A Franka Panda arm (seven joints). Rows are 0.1 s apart.
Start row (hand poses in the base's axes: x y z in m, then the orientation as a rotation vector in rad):
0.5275 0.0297 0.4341 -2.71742 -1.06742 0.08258
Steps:
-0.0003 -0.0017 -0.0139 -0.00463 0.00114 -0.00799
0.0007 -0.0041 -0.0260 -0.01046 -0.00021 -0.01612
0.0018 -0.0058 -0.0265 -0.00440 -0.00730 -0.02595
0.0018 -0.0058 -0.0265 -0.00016 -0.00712 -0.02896
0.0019 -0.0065 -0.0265 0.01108 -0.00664 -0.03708
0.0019 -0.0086 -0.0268 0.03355 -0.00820 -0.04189
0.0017 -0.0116 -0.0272 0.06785 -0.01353 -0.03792
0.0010 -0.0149 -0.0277 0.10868 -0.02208 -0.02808
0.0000 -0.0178 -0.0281 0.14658 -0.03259 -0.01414
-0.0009 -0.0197 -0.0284 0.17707 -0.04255 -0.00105
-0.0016 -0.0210 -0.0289 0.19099 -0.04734 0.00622
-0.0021 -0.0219 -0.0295 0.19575 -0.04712 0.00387
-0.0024 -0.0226 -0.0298 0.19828 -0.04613 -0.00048
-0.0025 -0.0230 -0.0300 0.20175 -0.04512 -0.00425
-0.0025 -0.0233 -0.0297 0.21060 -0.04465 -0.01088
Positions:
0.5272 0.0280 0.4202 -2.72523 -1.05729 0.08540
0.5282 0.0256 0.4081 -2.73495 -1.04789 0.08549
0.5293 0.0239 0.4076 -2.73678 -1.03486 0.07092
0.5293 0.0239 0.4076 -2.73443 -1.02968 0.06833
0.5294 0.0232 0.4076 -2.72821 -1.01578 0.06147
0.5294 0.0211 0.4073 -2.71092 -1.00440 0.04633
0.5292 0.0181 0.4069 -2.67987 -1.00314 0.02143
0.5285 0.0148 0.4064 -2.64090 -1.00872 -0.00979
0.5275 0.0119 0.4060 -2.60290 -1.02046 -0.04089
0.5266 0.0100 0.4057 -2.57159 -1.03230 -0.06721
0.5259 0.0087 0.4052 -2.55664 -1.03931 -0.07922
0.5254 0.0078 0.4046 -2.55342 -1.03493 -0.08164
0.5251 0.0071 0.4043 -2.55299 -1.02835 -0.08225
0.5250 0.0067 0.4041 -2.55141 -1.02228 -0.08322
0.5250 0.0064 0.4044 -2.54644 -1.01122 -0.08794

